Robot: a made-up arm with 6 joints.
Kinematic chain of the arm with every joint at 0, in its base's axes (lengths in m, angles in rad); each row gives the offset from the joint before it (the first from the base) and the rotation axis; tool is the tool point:
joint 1: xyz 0 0 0.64 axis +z
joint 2: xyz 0.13 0 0 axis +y
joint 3: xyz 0 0 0.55 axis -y
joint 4: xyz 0 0 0.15 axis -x
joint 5: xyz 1.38 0 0 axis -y
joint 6: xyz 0.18 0 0 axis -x
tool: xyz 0 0 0
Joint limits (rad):
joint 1: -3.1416..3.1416
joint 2: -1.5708..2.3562
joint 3: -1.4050..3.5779
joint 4: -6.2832..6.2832
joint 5: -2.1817..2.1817
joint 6: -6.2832..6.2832
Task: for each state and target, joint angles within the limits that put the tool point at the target. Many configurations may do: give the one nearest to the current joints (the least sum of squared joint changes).
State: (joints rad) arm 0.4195 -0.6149 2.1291 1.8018 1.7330 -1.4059
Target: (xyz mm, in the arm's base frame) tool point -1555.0 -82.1 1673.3
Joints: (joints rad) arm 0.1598 -0.7723 1.8309 1.7795 1.2358 -1.4059
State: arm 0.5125 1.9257 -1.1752 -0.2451 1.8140 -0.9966
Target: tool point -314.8 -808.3 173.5
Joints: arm 1.1272 2.2925 -1.0037 -0.3550 1.5964 -0.9966
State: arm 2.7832 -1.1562 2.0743 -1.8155 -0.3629 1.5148
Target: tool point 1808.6 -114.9 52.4
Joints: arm 3.1073 -1.3884 2.1044 -1.8220 -0.3073 1.5148
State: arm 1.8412 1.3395 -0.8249 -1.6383 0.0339 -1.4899
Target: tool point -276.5 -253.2 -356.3
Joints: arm 0.9410 1.2505 -1.1360 -1.6089 -0.4260 -1.4899
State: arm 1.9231 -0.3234 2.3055 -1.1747 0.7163 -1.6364
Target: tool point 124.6 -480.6 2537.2
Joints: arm 1.6111 0.1771 2.1037 -1.1646 0.6889 -1.6364
